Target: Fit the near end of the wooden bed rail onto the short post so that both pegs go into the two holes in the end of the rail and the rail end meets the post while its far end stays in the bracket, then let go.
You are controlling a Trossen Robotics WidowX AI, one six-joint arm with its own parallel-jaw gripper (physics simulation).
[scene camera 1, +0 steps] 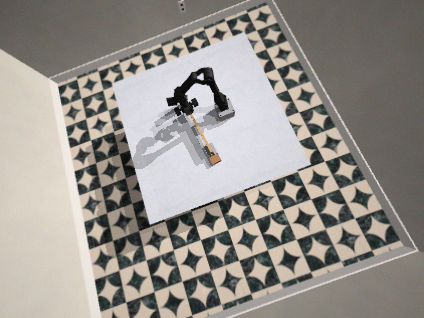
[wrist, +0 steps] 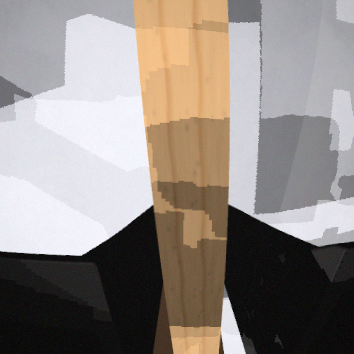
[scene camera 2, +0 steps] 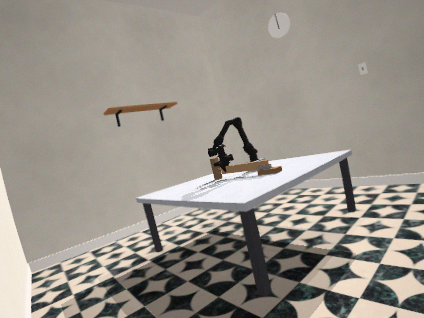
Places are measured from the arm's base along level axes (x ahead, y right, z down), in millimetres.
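Pixels of known places: gripper, between the fingertips: (wrist: 187, 206) (scene camera 2: 226, 171); arm's base, origin of its link: (scene camera 1: 223, 106) (scene camera 2: 254, 160).
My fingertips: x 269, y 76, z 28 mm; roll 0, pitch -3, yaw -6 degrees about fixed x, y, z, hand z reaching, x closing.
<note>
Ahead of a thing's pixels: the offset from my fingertips to its top centre. "pt": to the spot under its first point. Level surfaces: height alone.
The wooden bed rail {dx -27, dy -173, dz -47 mm} (scene camera 1: 202, 132) (scene camera 2: 245, 167) (wrist: 189, 155) is a long light-brown bar. My gripper (scene camera 1: 189, 111) (scene camera 2: 223, 167) (wrist: 187, 206) is shut on it close to its near end, with a black finger on each side. The rail's far end is at the small grey bracket (scene camera 1: 209, 149) on an orange-brown block {dx -61, dy -388, dz +16 mm} (scene camera 1: 215, 159) (scene camera 2: 271, 171). The short post {pt dx +28, dy +90, dz +9 mm} (scene camera 2: 217, 174) stands upright right beside the gripper in scene camera 2. In scene camera 1 the arm hides the post. The pegs, the holes and any gap between rail and post are too small or hidden to tell.
The white table {dz +51 mm} (scene camera 1: 265, 145) (scene camera 2: 300, 172) carries the arm's grey base (scene camera 1: 226, 111), off to one side of the rail. The arm (scene camera 1: 205, 75) (scene camera 2: 234, 123) arches up from it over the table. A wooden wall shelf (scene camera 2: 140, 108) hangs far behind. Shadows lie around the rail.
</note>
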